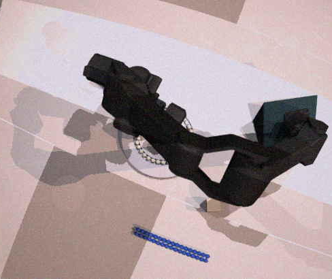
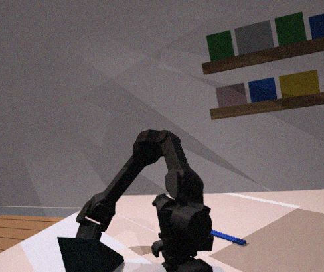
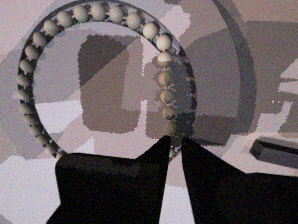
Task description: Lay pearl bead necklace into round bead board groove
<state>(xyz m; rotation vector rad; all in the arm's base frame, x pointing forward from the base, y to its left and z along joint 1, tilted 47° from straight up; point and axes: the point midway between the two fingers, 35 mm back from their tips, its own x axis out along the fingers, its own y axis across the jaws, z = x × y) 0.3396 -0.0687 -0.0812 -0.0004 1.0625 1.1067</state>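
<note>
The round bead board lies 3 cm behind my gripper tip, 6 cm to the left of it and 1 cm below it. From my gripper tip the other things lie so: small beige cube 11 cm behind, 24 cm to the left; grey block 8 cm ahead, 11 cm to the right, 1 cm below.
</note>
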